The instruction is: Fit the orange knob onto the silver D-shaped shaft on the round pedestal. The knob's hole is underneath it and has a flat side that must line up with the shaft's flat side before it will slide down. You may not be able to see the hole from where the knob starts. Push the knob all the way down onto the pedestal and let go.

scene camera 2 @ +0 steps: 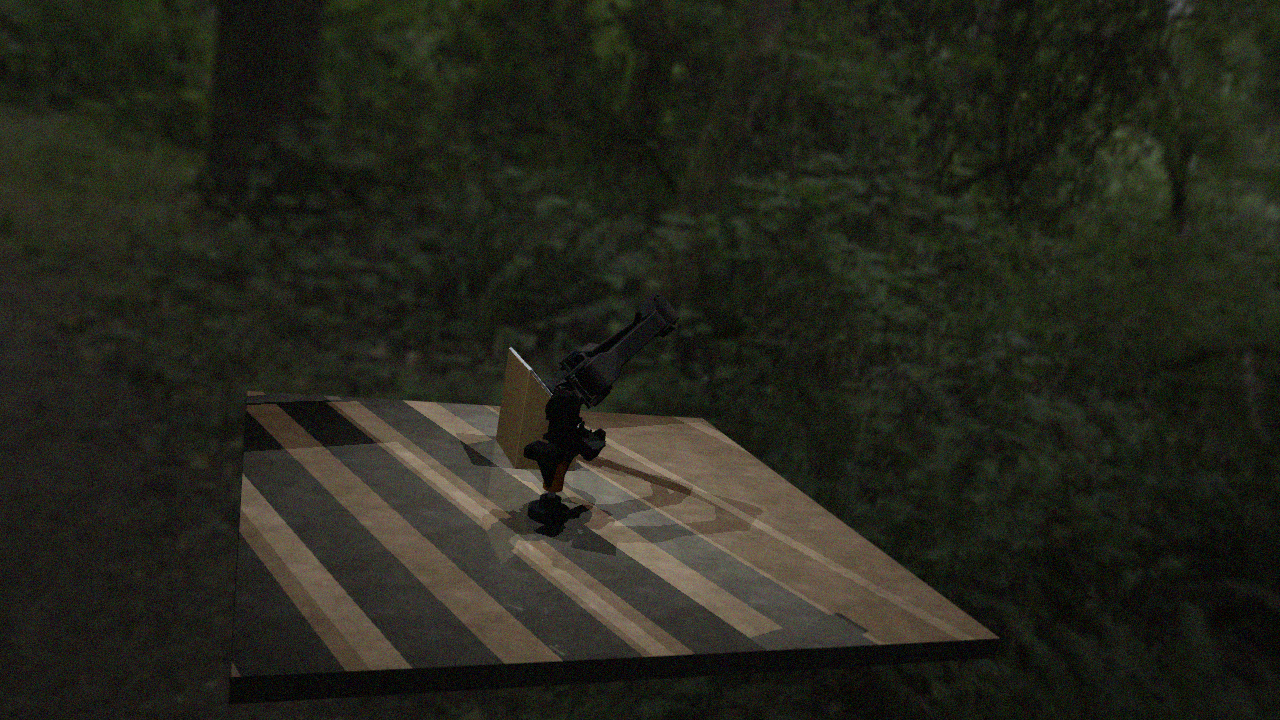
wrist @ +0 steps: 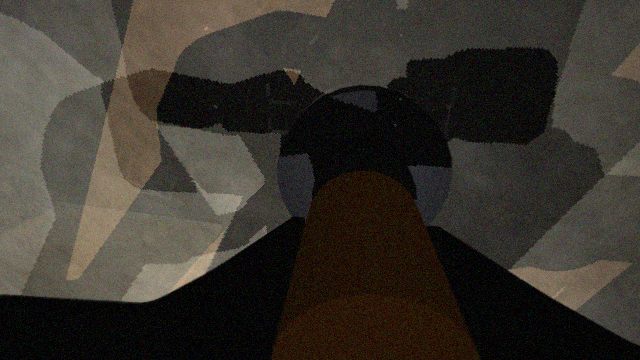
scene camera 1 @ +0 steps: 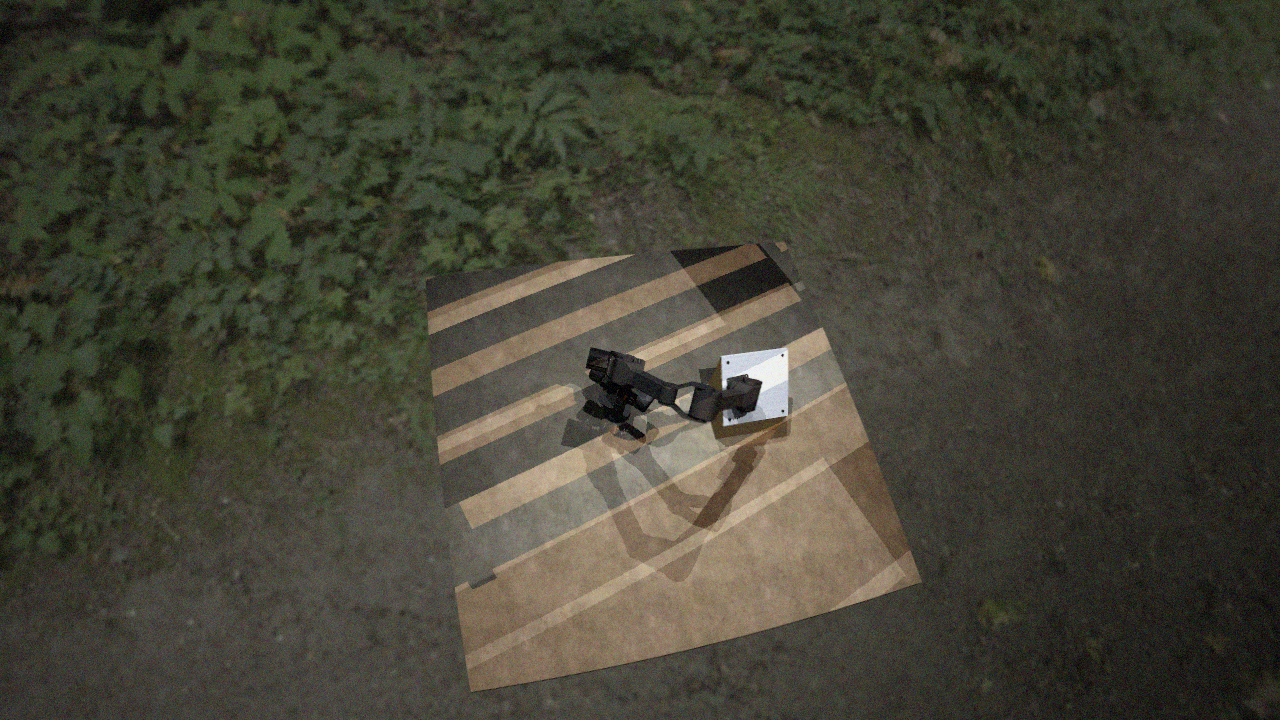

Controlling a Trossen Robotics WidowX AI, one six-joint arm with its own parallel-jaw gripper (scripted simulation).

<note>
My gripper (scene camera 2: 553,484) carries an orange knob. Further things: a round dark pedestal (scene camera 2: 549,510).
My gripper also shows in the wrist view (wrist: 363,233) and in scene camera 1 (scene camera 1: 619,399). The round dark pedestal shows as well in the wrist view (wrist: 370,128).
</note>
